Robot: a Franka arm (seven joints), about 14 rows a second.
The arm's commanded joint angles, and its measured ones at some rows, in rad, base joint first. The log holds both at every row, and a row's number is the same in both.
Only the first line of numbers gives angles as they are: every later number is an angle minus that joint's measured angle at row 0.
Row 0, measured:
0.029 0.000 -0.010 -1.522 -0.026 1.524 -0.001
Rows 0 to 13, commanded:
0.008 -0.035 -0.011 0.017 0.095 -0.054 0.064
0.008 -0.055 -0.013 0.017 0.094 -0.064 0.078
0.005 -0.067 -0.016 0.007 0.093 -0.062 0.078
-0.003 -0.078 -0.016 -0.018 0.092 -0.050 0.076
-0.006 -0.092 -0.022 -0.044 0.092 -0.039 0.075
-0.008 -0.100 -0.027 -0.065 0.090 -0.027 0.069
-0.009 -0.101 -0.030 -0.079 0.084 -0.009 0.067
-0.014 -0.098 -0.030 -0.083 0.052 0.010 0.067
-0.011 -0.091 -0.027 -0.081 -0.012 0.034 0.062
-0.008 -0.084 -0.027 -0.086 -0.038 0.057 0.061
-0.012 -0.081 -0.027 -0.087 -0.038 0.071 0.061
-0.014 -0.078 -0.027 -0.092 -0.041 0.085 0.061
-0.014 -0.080 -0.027 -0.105 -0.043 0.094 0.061
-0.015 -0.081 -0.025 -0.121 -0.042 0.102 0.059
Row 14, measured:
-0.001 -0.067 -0.036 -0.079 -0.030 0.066 0.062
